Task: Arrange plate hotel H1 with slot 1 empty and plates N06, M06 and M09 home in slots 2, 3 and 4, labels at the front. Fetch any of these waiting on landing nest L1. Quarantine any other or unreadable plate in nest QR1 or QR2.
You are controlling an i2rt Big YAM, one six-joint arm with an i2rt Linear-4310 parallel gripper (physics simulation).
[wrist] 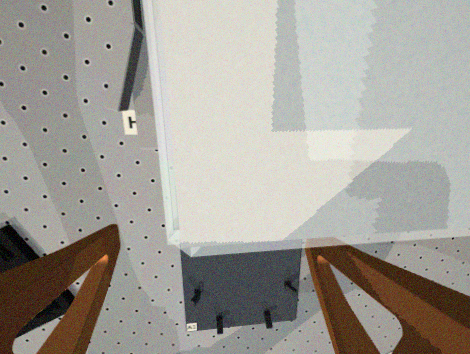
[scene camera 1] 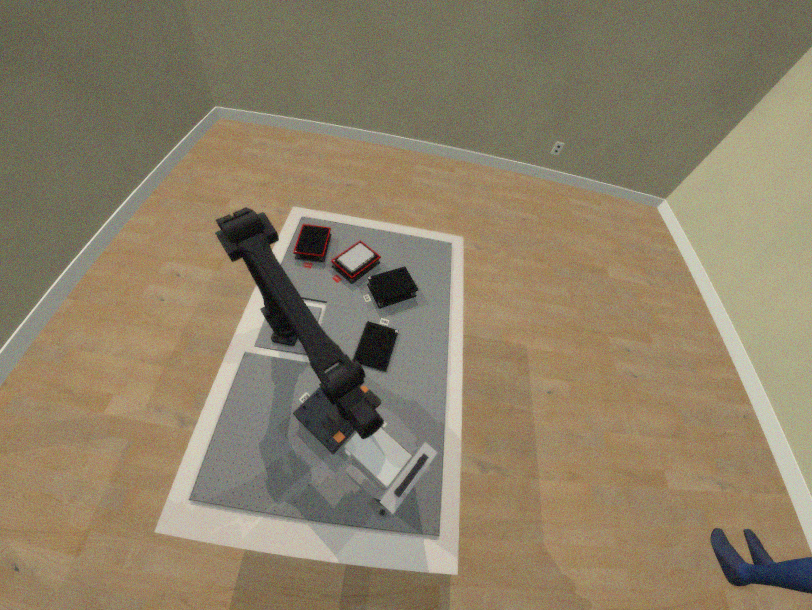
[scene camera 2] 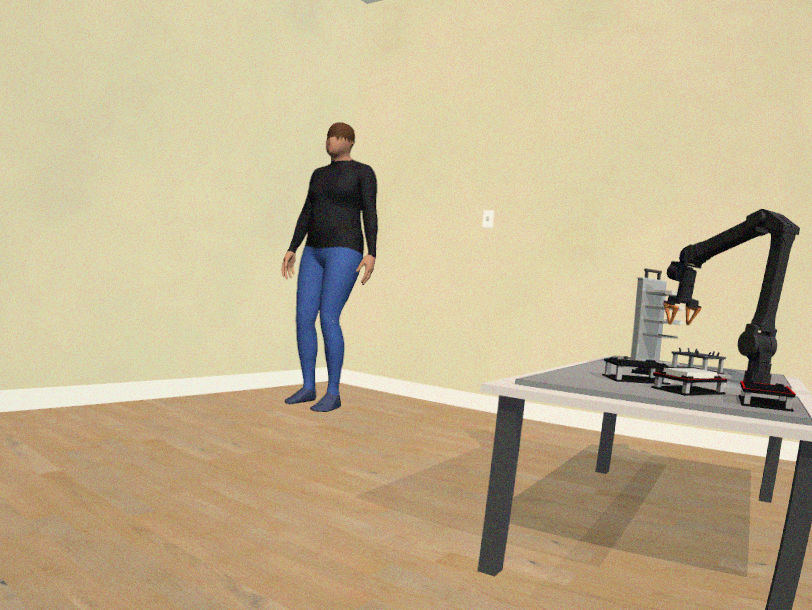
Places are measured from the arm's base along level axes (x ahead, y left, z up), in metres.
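Pixels of known places: gripper, between the fingertips: [scene camera 2: 678,324]; arm's base, origin of its link: [scene camera 1: 288,329].
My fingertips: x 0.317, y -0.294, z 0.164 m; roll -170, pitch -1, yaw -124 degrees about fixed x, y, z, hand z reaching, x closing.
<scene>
Ahead of a thing's pixels: the offset from my fingertips to its middle. "pt": to the spot under its first point.
My gripper [scene camera 1: 351,413] [scene camera 2: 680,323] [wrist: 212,237] is open and empty, above the table beside plate hotel H1 @[dx +0.106, dy -0.093, dz +0.023 m] [scene camera 1: 408,478] [scene camera 2: 646,321]. The hotel is a tall pale tower with several shelves; no plate shows on them in the second scene view. A pale shelf surface [wrist: 240,125] fills much of the wrist view, ahead of the fingers. A white plate @[dx -0.157, dy +0.641, dz -0.110 m] [scene camera 1: 357,258] [scene camera 2: 691,372] lies on a red-rimmed nest @[pt dx -0.103, dy +0.632, dz -0.152 m] [scene camera 1: 368,268]; its label cannot be read. A second red-rimmed nest @[dx -0.356, dy +0.690, dz -0.134 m] [scene camera 1: 313,240] [scene camera 2: 768,388] bears no plate. Which nest is L1 cannot be read.
A dark pinned nest @[dx -0.088, dy +0.018, dz -0.119 m] [scene camera 1: 319,420] [scene camera 2: 697,356] [wrist: 242,285] stands near the hotel, below the gripper. Black nests @[pt dx +0.012, dy +0.536, dz -0.107 m] [scene camera 1: 392,286] @[pt dx +0.004, dy +0.294, dz -0.145 m] [scene camera 1: 376,346] stand farther along the table [scene camera 1: 454,393] [scene camera 2: 557,398]. A person [scene camera 2: 338,210] stands on the floor away from the table.
</scene>
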